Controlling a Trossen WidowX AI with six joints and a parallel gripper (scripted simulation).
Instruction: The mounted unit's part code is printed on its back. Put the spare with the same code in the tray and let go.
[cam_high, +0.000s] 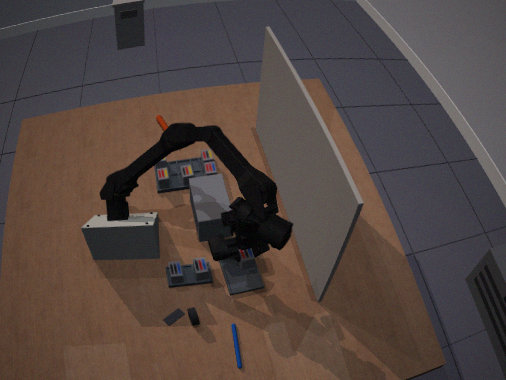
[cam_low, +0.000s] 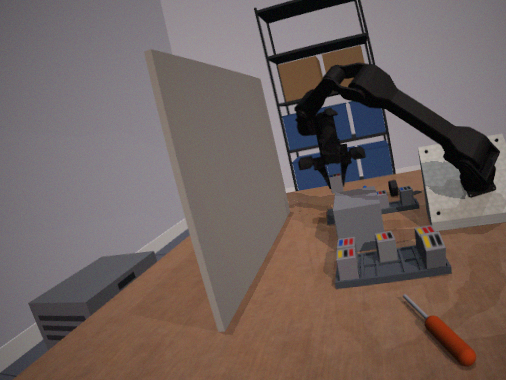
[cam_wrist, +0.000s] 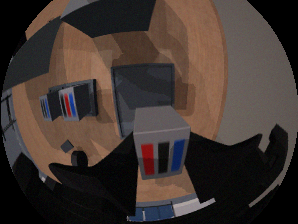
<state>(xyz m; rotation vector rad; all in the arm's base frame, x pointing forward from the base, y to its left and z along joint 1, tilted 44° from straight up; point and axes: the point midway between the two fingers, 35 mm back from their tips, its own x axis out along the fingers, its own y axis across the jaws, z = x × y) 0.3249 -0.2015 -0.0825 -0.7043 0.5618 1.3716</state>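
Now: the tray 8 cm below my gripper tip, 1 cm to the left of it and 1 cm behind it. The rest, counted from my gripper tip: grey mounted unit (22 cm to the left, 5 cm behind, 3 cm below); rack (15 cm behind, 8 cm below, 2 cm to the left); grey spare (2 cm above).
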